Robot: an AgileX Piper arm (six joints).
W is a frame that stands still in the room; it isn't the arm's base.
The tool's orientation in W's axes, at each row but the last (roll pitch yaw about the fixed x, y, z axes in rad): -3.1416 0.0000 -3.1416; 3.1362 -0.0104 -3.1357; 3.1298 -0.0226 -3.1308; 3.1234 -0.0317 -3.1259; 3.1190 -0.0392 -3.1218; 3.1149 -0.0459 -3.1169; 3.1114 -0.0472 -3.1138; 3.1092 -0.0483 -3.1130
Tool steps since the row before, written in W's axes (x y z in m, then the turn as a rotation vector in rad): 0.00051 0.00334 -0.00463 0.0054 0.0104 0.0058; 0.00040 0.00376 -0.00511 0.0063 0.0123 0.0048; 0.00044 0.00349 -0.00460 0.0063 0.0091 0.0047; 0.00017 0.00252 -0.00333 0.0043 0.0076 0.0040; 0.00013 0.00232 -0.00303 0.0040 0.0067 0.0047; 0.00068 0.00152 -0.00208 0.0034 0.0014 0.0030; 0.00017 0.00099 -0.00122 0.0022 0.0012 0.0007; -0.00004 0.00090 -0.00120 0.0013 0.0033 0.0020
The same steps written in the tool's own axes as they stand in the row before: -0.00051 0.00334 0.00463 -0.0054 0.0104 -0.0058; -0.00048 0.00373 0.00513 -0.0063 0.0123 -0.0048; -0.00058 0.00343 0.00463 -0.0063 0.0091 -0.0047; -0.00031 0.00246 0.00337 -0.0043 0.0076 -0.0040; -0.00029 0.00225 0.00307 -0.0039 0.0067 -0.0047; -0.00081 0.00145 0.00208 -0.0033 0.0014 -0.0031; -0.00025 0.00095 0.00124 -0.0022 0.0012 -0.0008; -0.00004 0.00086 0.00123 -0.0013 0.0033 -0.0020
